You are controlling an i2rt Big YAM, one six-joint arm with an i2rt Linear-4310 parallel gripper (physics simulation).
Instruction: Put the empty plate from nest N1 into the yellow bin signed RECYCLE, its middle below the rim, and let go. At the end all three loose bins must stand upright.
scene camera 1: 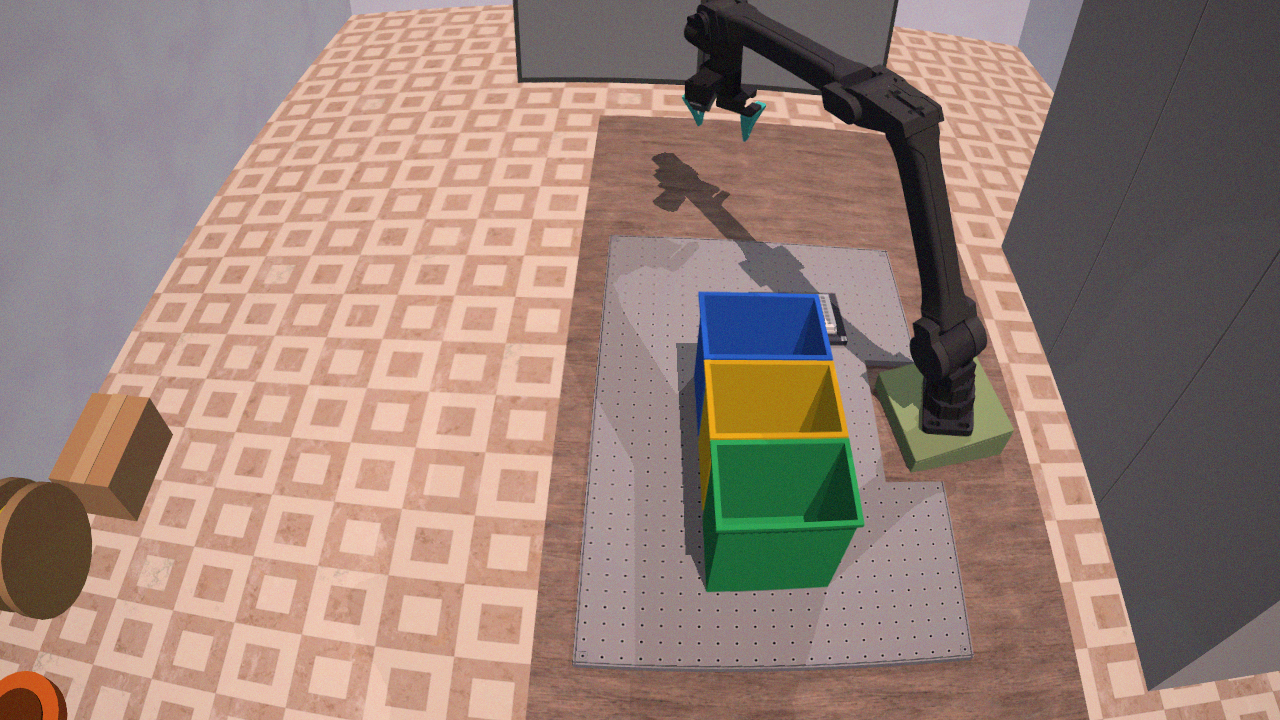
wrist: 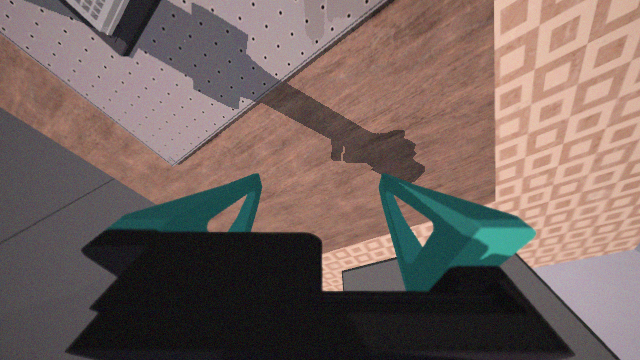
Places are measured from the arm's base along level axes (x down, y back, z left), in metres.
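Pixels of known places: gripper, between the fingertips: (scene camera 1: 722, 132) (wrist: 320, 180); arm's base, origin of its link: (scene camera 1: 947, 404).
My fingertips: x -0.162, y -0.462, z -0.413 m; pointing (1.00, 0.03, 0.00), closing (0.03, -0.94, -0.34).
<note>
For each thing: its top centre in the pictures, then the offset to it from my fingertips. Level surfaces: height alone.
- yellow bin, centre of its top: (scene camera 1: 775, 397) dx +0.019, dy +0.172, dz +0.591 m
- blue bin, centre of its top: (scene camera 1: 764, 324) dx +0.019, dy +0.139, dz +0.463 m
- green bin, centre of its top: (scene camera 1: 787, 482) dx +0.019, dy +0.205, dz +0.720 m
- dark nest, centre of its top: (scene camera 1: 797, 314) dx +0.184, dy +0.191, dz +0.254 m
- perforated grey board, height of its surface: dx +0.199 m
- wooden table, height of its surface: dx +0.212 m
The yellow bin (scene camera 1: 774, 394) stands upright between the blue bin (scene camera 1: 760, 324) and the green bin (scene camera 1: 778, 559), which also stand upright. No plate shows inside its visible part, and no RECYCLE sign can be read. A light, gridded plate (scene camera 1: 829, 315) (wrist: 102, 15) sits in a dark nest (scene camera 1: 839, 324) (wrist: 142, 20) beside the blue bin's far right corner. The nest's label cannot be read, and part of the plate is cut off in the wrist view. My gripper (scene camera 1: 722, 131) (wrist: 320, 180) is open and empty, high above the far end of the table, well away from plate and bins.
A perforated grey board (scene camera 1: 617, 555) (wrist: 140, 105) lies on the wooden table (scene camera 1: 559, 689) (wrist: 425, 90) under the bins and nest. My arm's base stands on a green block (scene camera 1: 993, 416) at the right. A tall dark cabinet (scene camera 1: 1163, 268) stands beyond the table's right side.
</note>
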